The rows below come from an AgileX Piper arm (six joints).
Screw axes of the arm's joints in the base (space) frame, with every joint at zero. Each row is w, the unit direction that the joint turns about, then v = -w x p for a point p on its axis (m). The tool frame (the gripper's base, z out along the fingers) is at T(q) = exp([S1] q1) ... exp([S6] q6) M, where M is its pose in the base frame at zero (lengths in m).
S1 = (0, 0, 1, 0, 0, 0)
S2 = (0, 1, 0, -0.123, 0, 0)
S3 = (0, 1, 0, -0.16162, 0, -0.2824)
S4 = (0.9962, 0, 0.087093, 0, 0.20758, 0)
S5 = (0, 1, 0, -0.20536, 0, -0.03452)
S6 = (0.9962, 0, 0.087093, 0, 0.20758, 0)
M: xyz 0.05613 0 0.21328 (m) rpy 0 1.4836 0 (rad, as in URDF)
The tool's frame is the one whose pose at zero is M.
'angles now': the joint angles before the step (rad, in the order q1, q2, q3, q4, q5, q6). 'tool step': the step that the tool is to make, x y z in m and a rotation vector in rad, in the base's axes. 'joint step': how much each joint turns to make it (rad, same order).
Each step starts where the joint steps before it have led.
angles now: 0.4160 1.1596 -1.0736 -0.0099 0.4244 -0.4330
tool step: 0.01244 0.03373 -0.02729 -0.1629 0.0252 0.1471
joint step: 0.0966 0.1047 -0.0001 -0.0391 -0.0102 -0.1068
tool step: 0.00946 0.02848 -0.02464 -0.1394 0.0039 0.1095
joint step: 0.0759 0.0977 -0.0081 -0.0860 -0.0147 -0.0374
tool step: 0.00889 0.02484 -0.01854 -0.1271 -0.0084 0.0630
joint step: 0.0664 0.0942 -0.0336 -0.1632 0.0123 0.0635
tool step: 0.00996 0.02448 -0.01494 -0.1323 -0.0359 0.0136
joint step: 0.0694 0.0996 -0.0551 -0.2654 0.0477 0.1766
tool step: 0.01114 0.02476 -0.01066 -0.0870 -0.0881 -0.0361
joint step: 0.0665 0.1003 -0.0612 -0.3316 0.0589 0.2780
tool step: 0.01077 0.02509 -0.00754 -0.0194 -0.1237 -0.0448
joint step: 0.0541 0.0968 -0.0596 -0.3212 0.0597 0.3020
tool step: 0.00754 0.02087 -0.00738 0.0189 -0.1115 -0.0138
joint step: 0.0342 0.0780 -0.0410 -0.2499 0.0422 0.2433
